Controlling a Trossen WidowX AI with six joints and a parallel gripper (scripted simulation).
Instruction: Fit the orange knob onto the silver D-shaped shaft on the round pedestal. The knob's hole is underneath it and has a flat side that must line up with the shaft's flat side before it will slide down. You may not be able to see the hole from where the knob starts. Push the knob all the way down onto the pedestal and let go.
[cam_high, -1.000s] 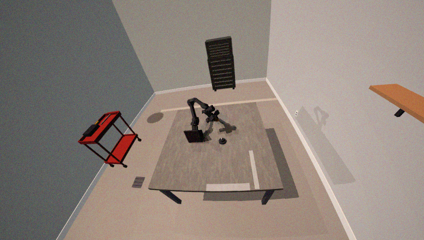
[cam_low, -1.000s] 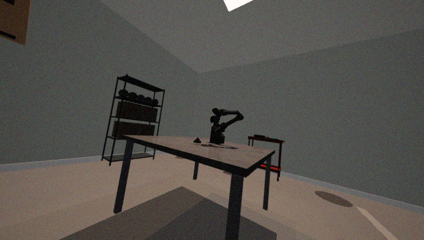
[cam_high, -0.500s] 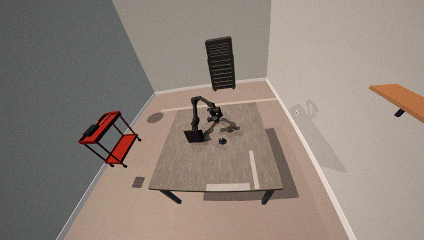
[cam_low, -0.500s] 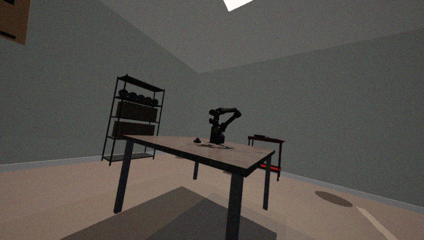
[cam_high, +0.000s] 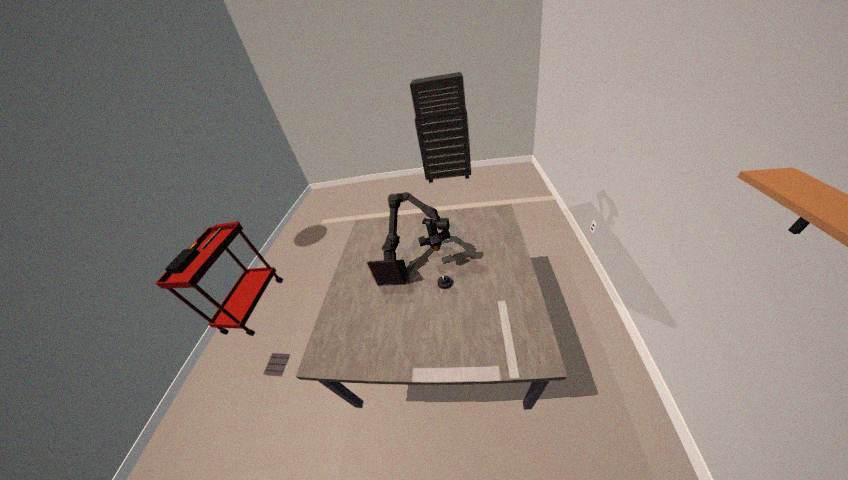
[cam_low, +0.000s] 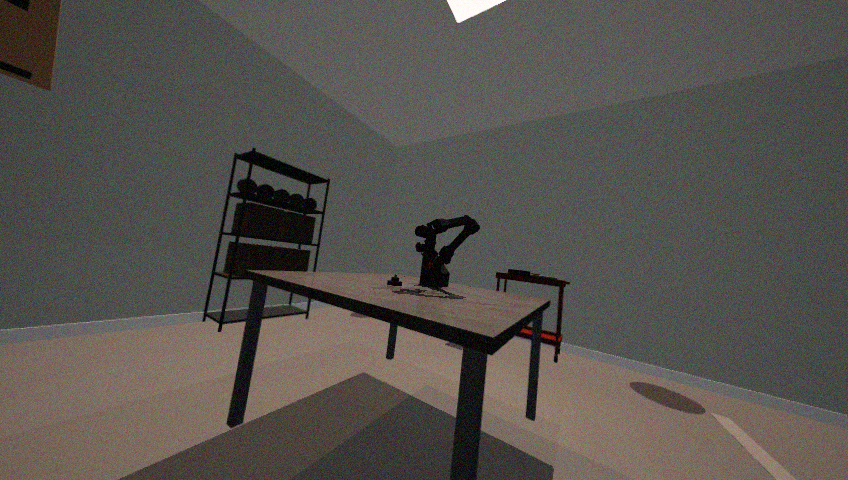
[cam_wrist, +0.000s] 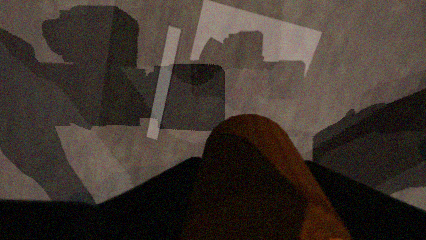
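My gripper tip is 60 mm short of the dark round pedestal, 180 mm to the left of it and 90 mm above it. The rest, counted from my gripper tip: orange knob: 30 mm above.
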